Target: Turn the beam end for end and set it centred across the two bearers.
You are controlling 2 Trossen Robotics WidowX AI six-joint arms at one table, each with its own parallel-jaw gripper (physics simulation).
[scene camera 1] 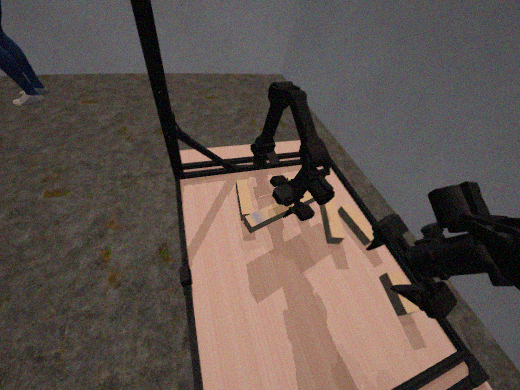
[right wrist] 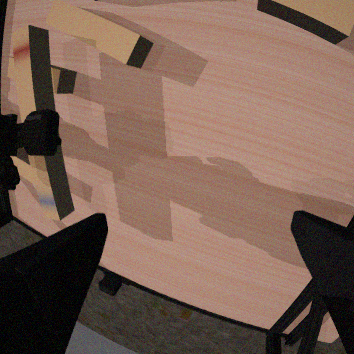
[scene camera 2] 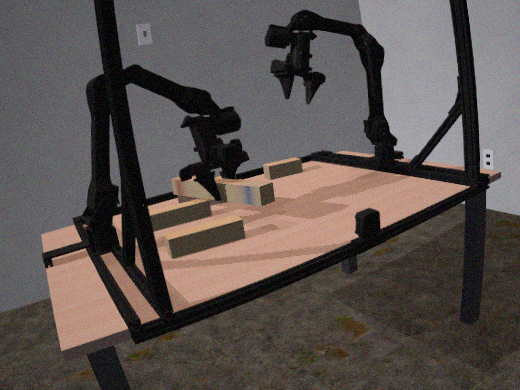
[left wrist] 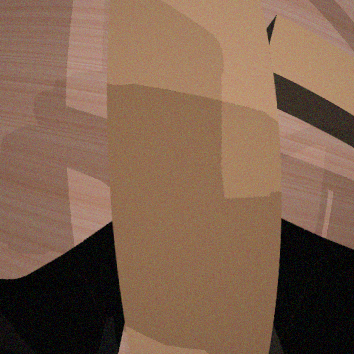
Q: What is the right gripper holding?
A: Nothing.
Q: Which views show the left gripper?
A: Scene camera 1, the right wrist view, scene camera 2 and the left wrist view: all of them.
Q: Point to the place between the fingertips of the left gripper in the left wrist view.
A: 188,214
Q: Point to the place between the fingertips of the right gripper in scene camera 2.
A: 297,101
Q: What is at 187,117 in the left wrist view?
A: A beam.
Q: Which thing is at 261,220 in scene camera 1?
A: A beam.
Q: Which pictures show the beam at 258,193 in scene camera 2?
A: Scene camera 1, the right wrist view, scene camera 2 and the left wrist view: all of them.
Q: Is the right gripper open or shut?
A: Open.
